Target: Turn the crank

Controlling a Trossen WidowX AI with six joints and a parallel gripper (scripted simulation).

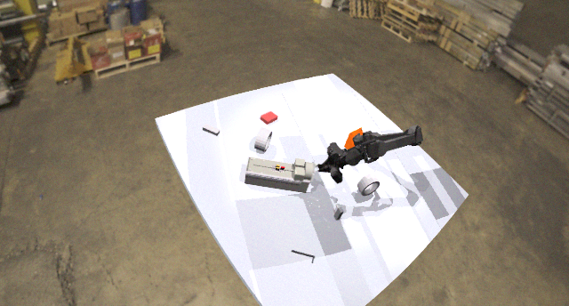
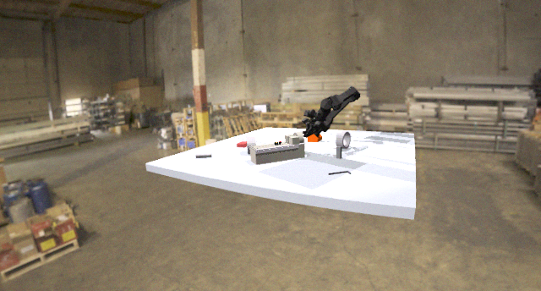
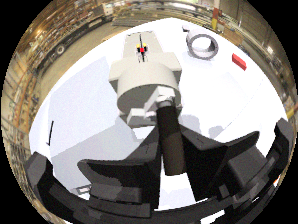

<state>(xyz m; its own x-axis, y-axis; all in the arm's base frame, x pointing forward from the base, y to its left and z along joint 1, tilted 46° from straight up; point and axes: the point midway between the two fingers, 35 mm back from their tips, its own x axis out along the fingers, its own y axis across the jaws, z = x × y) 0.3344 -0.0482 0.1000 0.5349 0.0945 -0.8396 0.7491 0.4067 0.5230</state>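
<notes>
My gripper tip is now 11 cm short of the red pointer, 10 cm to the left of it and 1 cm above it. The rest, counted from my gripper tip: hex key (28 cm ahead, 24 cm to the left, 9 cm below); dark crank handle (1 cm behind, 1 cm to the left, 2 cm above); small clip (5 cm ahead, 18 cm to the left, 6 cm below).
</notes>
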